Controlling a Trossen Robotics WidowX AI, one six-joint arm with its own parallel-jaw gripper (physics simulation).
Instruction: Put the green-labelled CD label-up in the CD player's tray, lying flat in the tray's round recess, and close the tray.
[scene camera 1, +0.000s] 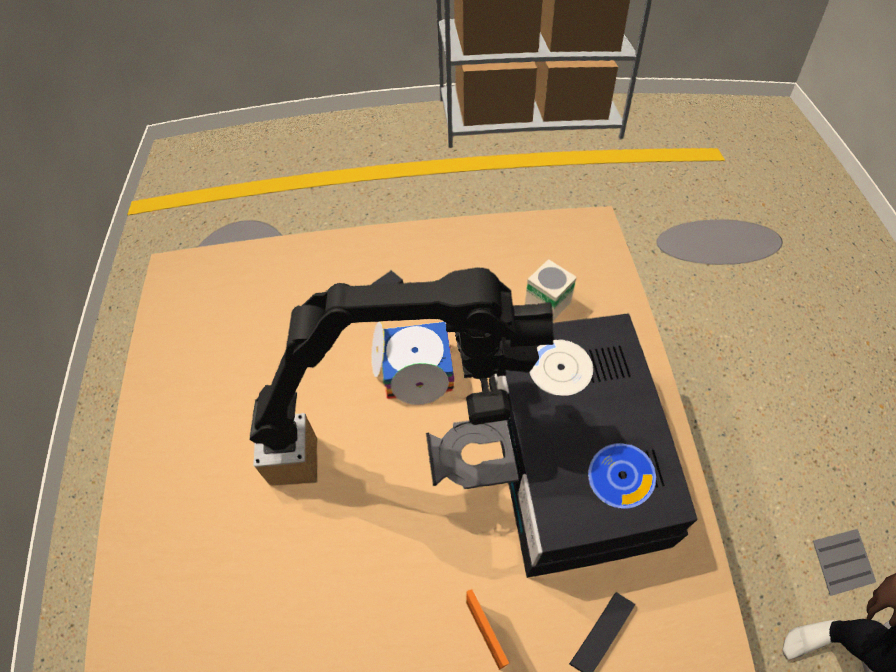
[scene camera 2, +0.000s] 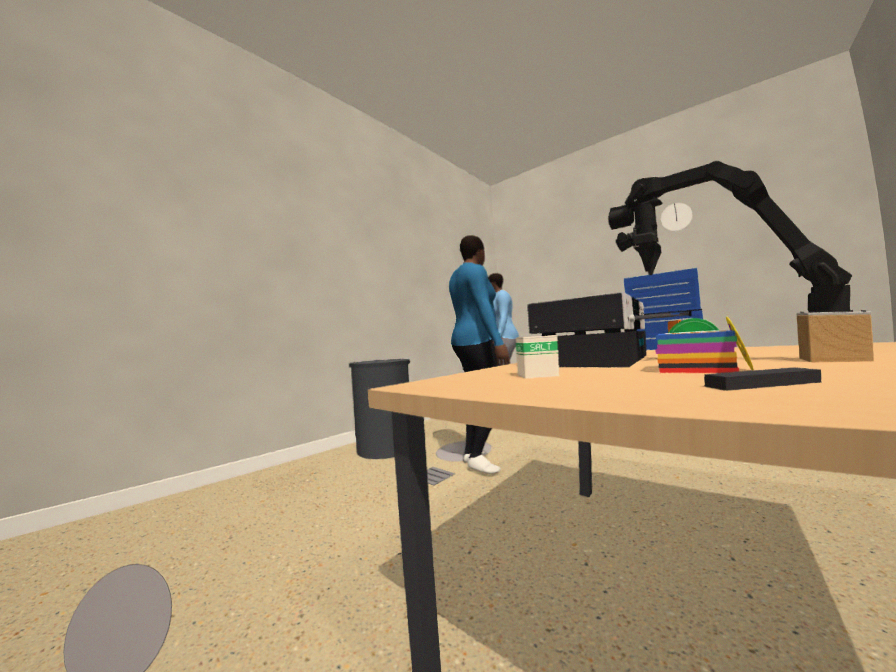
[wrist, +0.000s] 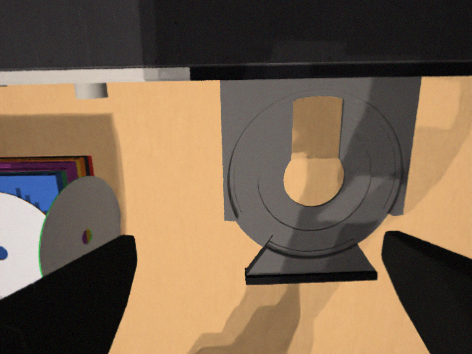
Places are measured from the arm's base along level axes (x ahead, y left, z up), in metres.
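Where they show: gripper, fingertip midpoint: (scene camera 1: 481, 392) (scene camera 2: 649, 273) (wrist: 260, 245); arm's base, link origin: (scene camera 1: 280, 437) (scene camera 2: 829, 312).
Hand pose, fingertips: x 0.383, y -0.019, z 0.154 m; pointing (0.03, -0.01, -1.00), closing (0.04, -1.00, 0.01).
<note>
Things, the pixels of their top centre, and the offset from my fingertips.
- green-labelled CD, top centre: (wrist: 59, 269) (scene camera 1: 418, 370) (scene camera 2: 692, 318) dx -0.106, dy +0.144, dz -0.148 m
- case stack, top centre: (scene camera 2: 694, 351) dx -0.109, dy +0.214, dz -0.223 m
- yellow disc, top centre: (scene camera 1: 374, 334) (scene camera 2: 737, 315) dx -0.191, dy +0.241, dz -0.151 m
- pale disc, top centre: (scene camera 1: 561, 366) dx +0.158, dy +0.073, dz -0.065 m
- salt box, top centre: (scene camera 1: 552, 278) (scene camera 2: 535, 336) dx +0.209, dy +0.366, dz -0.169 m
- orange bar, top centre: (scene camera 1: 487, 627) (scene camera 2: 674, 320) dx -0.026, dy -0.368, dz -0.140 m
The green-labelled CD (scene camera 1: 419, 384) (scene camera 2: 693, 324) (wrist: 82, 215) leans on edge against a stack of cases; its grey underside shows in scene camera 1 and the wrist view, and part of its green face shows above the stack in scene camera 2. The black CD player (scene camera 1: 571, 434) (scene camera 2: 575, 315) (wrist: 300, 35) has its grey tray (scene camera 1: 450, 454) (wrist: 257, 170) pulled out. The tray's round recess holds no disc. My gripper (scene camera 1: 490, 384) (scene camera 2: 651, 270) (wrist: 260, 245) is open and empty, above the player's top level, with the tray's handle between the fingers in the wrist view.
A white disc lies on the case stack (scene camera 2: 696, 355); a yellow disc (scene camera 2: 739, 344) leans beside it. A pale disc (scene camera 1: 561, 368) and a blue disc (scene camera 1: 622, 475) lie on the player. A salt box (scene camera 1: 551, 287) (scene camera 2: 537, 357), dark bars (scene camera 1: 602, 632) (scene camera 2: 763, 378) and an orange bar (scene camera 1: 486, 627) are on the table.
</note>
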